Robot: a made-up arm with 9 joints.
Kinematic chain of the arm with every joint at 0, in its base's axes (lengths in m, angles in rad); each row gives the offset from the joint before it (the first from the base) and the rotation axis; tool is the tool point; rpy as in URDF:
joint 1: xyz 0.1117 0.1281 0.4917 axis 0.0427 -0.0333 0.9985
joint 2: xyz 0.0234 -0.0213 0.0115 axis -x
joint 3: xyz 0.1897 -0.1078 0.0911 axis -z
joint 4: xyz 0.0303 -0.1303 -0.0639 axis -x
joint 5: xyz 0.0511 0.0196 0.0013 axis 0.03 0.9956 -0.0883
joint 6: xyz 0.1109 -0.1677 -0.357 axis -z
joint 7: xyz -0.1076 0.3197 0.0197 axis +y
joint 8: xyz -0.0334 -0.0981 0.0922 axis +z
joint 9: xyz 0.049 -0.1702 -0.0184 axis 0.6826 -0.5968 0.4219
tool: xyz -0.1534 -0.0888 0.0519 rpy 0 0 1.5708
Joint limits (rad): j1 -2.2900..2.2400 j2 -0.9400..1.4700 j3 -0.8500..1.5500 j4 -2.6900..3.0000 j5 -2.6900..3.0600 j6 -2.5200..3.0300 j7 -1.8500..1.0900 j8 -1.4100..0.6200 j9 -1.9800..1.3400
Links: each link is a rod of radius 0.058 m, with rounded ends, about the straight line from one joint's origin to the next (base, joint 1, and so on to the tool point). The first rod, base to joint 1, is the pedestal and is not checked.
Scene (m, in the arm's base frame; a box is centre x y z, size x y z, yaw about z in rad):
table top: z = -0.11
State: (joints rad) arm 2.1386 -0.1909 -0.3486 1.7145 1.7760 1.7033 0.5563 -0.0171 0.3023
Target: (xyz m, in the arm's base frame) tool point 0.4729 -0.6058 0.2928
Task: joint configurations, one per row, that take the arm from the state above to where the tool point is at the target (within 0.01 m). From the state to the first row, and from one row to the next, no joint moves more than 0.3 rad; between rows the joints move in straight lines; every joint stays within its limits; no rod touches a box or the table.
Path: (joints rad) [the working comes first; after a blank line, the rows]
Joints at the target: 0.4769 -0.3115 0.0159 1.6814 1.4805 2.3885 -0.2341 -1.1160 0.4182
Straight joint move there: clear.

1: 1.8617 -0.2110 -0.2879 1.7090 1.7268 1.8175 0.4246 -0.2002 0.3216
2: 1.5847 -0.2311 -0.2271 1.7035 1.6775 1.9317 0.2928 -0.3834 0.3409
3: 1.3078 -0.2512 -0.1664 1.6980 1.6283 2.0459 0.1611 -0.5665 0.3603
4: 1.0308 -0.2713 -0.1056 1.6924 1.5790 2.1601 0.0294 -0.7497 0.3796
5: 0.7539 -0.2914 -0.0449 1.6869 1.5298 2.2743 -0.1024 -0.9328 0.3989
6: 0.4769 -0.3115 0.0159 1.6814 1.4805 2.3885 -0.2341 -1.1160 0.4182

